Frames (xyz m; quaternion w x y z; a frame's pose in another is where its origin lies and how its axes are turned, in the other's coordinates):
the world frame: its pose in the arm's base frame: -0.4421 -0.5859 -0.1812 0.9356 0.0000 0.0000 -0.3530
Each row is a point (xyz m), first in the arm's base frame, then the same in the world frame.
Working: the arm's base frame: its pose in the world frame: -0.0551 0.7319 0.1812 0.9356 0.0000 0.0000 0.3530

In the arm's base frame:
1: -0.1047 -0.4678 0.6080
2: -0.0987 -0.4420 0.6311
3: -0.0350 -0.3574 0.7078
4: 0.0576 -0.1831 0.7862
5: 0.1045 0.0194 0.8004
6: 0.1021 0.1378 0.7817
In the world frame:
1: 0.1753 0.3115 0.7892
2: 0.1628 0.3349 0.8123
3: 0.1547 0.4405 0.8890
4: 0.1091 0.6325 0.9674
5: 0.0105 0.8155 0.9816
6: -0.0695 0.9028 0.9629

